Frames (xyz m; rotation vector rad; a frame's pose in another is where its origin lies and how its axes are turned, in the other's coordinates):
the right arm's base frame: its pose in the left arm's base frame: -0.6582 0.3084 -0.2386 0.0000 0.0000 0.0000
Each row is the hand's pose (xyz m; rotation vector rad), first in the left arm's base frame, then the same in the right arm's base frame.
Working: the left arm's base frame: its pose in the right arm's base frame: 0.6582 -0.3084 0.2386 0.0000 0.0000 0.0000

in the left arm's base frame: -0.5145 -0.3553 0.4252 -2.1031 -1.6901 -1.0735
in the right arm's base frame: 0.1437 -0.6637 0.6638 -2.1031 -1.6901 -1.0735
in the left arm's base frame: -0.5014 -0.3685 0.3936 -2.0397 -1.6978 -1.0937
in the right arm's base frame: 0.1568 -0.6769 0.6322 -2.0397 -1.6978 -1.0937
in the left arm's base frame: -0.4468 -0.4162 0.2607 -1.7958 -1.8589 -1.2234
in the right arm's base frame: 0.2114 -0.7246 0.4993 -1.7958 -1.8589 -1.2234
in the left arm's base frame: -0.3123 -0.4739 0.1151 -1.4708 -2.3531 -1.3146
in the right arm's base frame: 0.3459 -0.7823 0.3537 -1.4708 -2.3531 -1.3146
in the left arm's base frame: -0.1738 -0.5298 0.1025 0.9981 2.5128 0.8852
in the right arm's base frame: 0.4844 -0.8382 0.3411 0.9981 2.5128 0.8852
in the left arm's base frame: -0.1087 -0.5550 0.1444 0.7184 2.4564 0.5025
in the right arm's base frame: 0.5495 -0.8634 0.3830 0.7184 2.4564 0.5025
